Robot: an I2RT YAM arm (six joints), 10 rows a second.
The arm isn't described. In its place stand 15 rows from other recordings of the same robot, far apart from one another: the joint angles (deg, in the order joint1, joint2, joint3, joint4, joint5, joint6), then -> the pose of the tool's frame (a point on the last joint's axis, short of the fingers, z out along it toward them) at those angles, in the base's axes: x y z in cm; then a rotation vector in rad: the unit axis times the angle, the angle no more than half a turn.
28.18 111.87 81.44 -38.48 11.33 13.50 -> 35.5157 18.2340 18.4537 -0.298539 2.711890 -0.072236
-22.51 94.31 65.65 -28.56 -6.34 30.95 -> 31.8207 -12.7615 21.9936 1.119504 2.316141 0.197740
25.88 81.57 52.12 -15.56 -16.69 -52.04 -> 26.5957 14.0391 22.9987 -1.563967 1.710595 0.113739
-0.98 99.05 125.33 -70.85 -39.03 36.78 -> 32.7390 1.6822 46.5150 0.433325 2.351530 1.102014
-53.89 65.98 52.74 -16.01 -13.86 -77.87 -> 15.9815 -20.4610 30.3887 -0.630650 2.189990 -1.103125
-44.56 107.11 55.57 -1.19 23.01 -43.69 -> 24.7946 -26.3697 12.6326 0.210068 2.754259 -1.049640
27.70 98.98 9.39 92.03 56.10 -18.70 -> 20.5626 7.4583 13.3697 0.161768 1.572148 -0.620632
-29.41 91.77 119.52 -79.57 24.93 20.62 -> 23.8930 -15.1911 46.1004 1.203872 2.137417 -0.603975
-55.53 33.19 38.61 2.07 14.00 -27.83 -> 7.4921 -12.4350 35.5042 0.593032 1.481281 -1.342869
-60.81 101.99 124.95 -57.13 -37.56 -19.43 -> 19.5302 -30.5098 46.5147 0.370258 2.002138 -0.163066
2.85 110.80 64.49 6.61 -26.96 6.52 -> 40.6411 3.6393 15.7047 -0.179627 2.239285 0.618943
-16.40 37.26 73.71 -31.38 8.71 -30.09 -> 7.5288 -2.7778 47.6806 -0.055797 1.530197 -0.764805
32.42 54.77 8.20 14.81 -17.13 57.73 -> 13.9196 10.0827 13.5616 0.323128 2.340893 1.179216
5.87 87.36 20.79 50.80 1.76 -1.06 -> 26.4488 2.6093 14.6499 -0.090147 1.843806 0.030285
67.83 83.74 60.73 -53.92 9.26 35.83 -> 10.5249 24.3111 22.9077 -0.766037 2.768156 0.114917
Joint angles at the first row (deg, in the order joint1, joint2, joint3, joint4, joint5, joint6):
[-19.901, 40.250, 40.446, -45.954, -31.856, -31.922]
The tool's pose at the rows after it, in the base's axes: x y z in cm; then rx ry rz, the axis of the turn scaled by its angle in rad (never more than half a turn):
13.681 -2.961 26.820 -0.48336 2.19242 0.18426
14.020 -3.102 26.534 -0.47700 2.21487 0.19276
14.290 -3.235 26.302 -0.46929 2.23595 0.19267
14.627 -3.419 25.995 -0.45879 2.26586 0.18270
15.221 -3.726 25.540 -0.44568 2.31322 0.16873
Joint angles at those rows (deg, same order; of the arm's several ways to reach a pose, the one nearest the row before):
[-19.903, 41.233, 40.446, -45.956, -31.749, -31.902]
[-19.902, 42.566, 40.445, -45.933, -31.420, -31.902]
[-19.900, 43.636, 40.467, -45.910, -30.785, -31.877]
[-19.858, 44.969, 40.489, -45.846, -29.496, -31.901]
[-19.791, 47.354, 40.732, -45.780, -27.573, -32.053]

